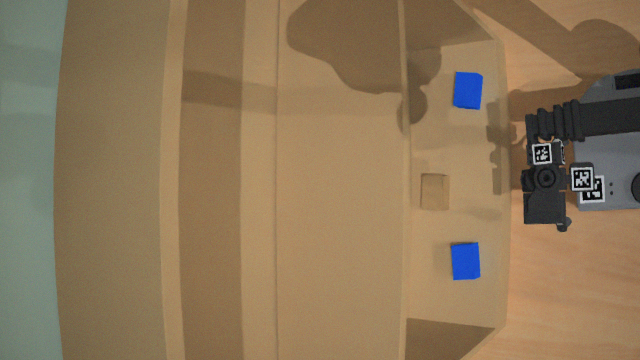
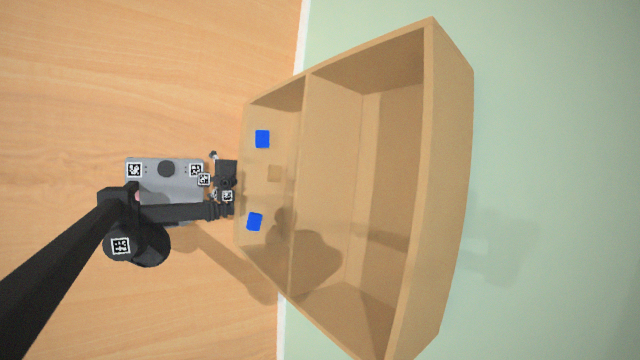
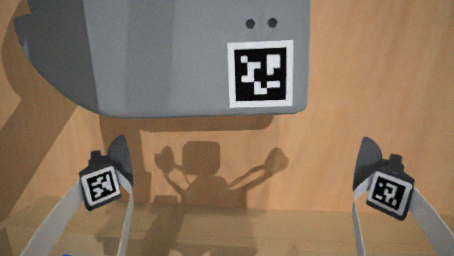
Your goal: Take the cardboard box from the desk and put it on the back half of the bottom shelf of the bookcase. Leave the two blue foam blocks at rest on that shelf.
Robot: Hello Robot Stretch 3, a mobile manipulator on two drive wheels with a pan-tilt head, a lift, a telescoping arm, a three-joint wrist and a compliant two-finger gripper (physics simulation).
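Pixels of known places: gripper, fingertip midpoint: (image 2: 211,175); robot's base at its link origin: (image 2: 165,167).
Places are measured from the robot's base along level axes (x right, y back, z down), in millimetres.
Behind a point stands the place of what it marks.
The tan cardboard box (image 1: 435,191) {y 22, x 542, z -151 mm} (image 2: 274,173) {y 16, x 539, z -151 mm} rests on the bottom shelf (image 1: 465,305) {y -287, x 483, z -100 mm} (image 2: 262,160) {y -50, x 489, z -101 mm} of the bookcase (image 1: 115,200) {y 7, x 459, z -1061 mm} (image 2: 450,150) {y -101, x 485, z -1061 mm}. It sits between the two blue foam blocks, apart from both and nearer the back than they are, seemingly in the back half. One blue block (image 1: 468,90) {y 272, x 429, z -146 mm} (image 2: 254,221) {y 270, x 430, z -145 mm} and the other blue block (image 1: 465,261) {y -161, x 465, z -145 mm} (image 2: 262,139) {y -159, x 463, z -146 mm} lie at rest on that shelf. My gripper (image 3: 240,155) {y 22, x 192, z -208 mm} (image 2: 213,173) {y 22, x 192, z -208 mm} is open and empty, outside the bookcase in front of the shelf's front edge. The desk does not show.
My grey base (image 1: 607,200) {y -26, x 95, z -160 mm} (image 2: 167,180) {y 47, x 5, z -159 mm} (image 3: 150,65) stands on the wood floor before the bookcase. My black arm (image 1: 607,116) {y 102, x 64, z -555 mm} (image 2: 175,212) {y 99, x 19, z -555 mm} is drawn back outside the shelf. The bookcase's side walls bound the shelf at both ends. A green wall (image 2: 550,125) {y -189, x 703, z -1249 mm} stands behind the bookcase.
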